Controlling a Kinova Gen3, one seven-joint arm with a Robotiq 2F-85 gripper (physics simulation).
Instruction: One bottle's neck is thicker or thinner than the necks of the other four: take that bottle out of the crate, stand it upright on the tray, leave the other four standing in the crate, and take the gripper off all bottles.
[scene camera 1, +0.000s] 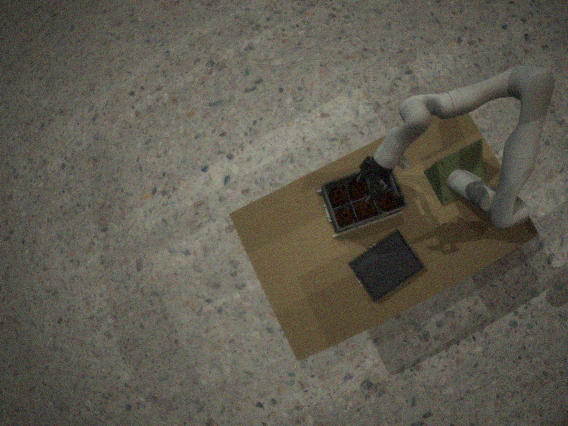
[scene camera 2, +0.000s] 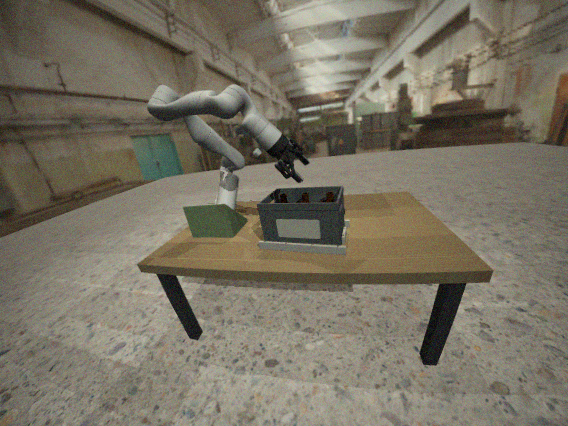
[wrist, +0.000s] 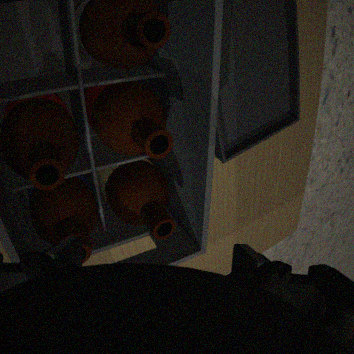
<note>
My gripper (scene camera 2: 304, 172) is open, with nothing in its grasp. Also in view: a dark flat tray (wrist: 258, 93).
My gripper shows as well in scene camera 1 (scene camera 1: 363, 192) and in the wrist view (wrist: 156, 258).
</note>
